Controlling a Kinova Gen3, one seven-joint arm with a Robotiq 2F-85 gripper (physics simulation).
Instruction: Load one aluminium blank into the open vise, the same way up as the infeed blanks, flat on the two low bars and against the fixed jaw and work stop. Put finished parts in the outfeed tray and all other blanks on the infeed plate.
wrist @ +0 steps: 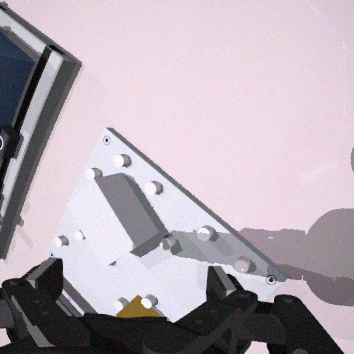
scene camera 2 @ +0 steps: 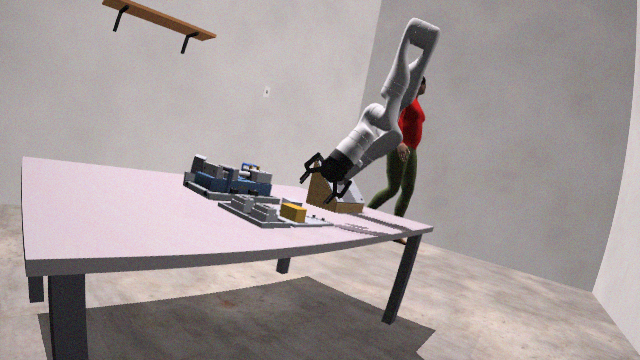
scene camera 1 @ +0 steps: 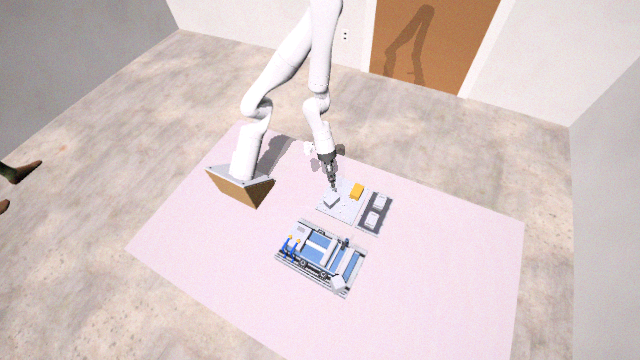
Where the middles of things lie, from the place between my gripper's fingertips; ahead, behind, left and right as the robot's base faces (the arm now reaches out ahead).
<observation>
Now: the infeed plate [scene camera 1: 343, 186] 50 mm ahead of my hand, 20 mm to the right of it and 70 mm below it. Round my hand: dark outfeed tray [scene camera 1: 382, 214]: 200 mm ahead, 40 mm to the right, 70 mm below.
</observation>
